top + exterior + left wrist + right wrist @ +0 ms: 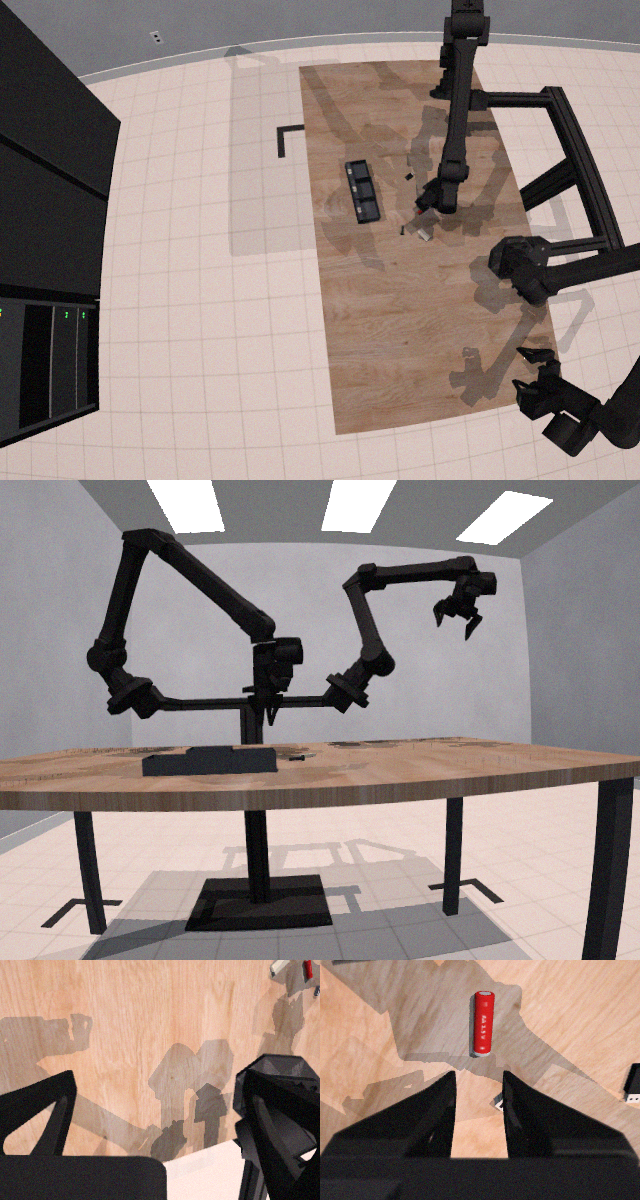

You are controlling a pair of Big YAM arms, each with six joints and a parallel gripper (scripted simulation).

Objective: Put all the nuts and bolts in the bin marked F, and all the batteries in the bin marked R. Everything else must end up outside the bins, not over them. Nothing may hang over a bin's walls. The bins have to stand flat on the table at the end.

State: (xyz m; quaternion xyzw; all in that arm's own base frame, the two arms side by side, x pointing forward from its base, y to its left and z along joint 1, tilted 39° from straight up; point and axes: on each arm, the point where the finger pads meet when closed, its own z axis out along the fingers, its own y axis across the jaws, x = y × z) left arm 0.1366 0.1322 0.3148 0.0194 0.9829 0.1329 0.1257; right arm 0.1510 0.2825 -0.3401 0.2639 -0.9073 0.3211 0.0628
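The red battery is 80 mm below my right hand. From my right hand the other things lie so: beige block 90 mm to the left, 90 mm below, 30 mm ahead; then silver piece 80 mm below, 60 mm to the right, 60 mm behind; then black bolt 110 mm ahead, 80 mm below, 70 mm to the left.
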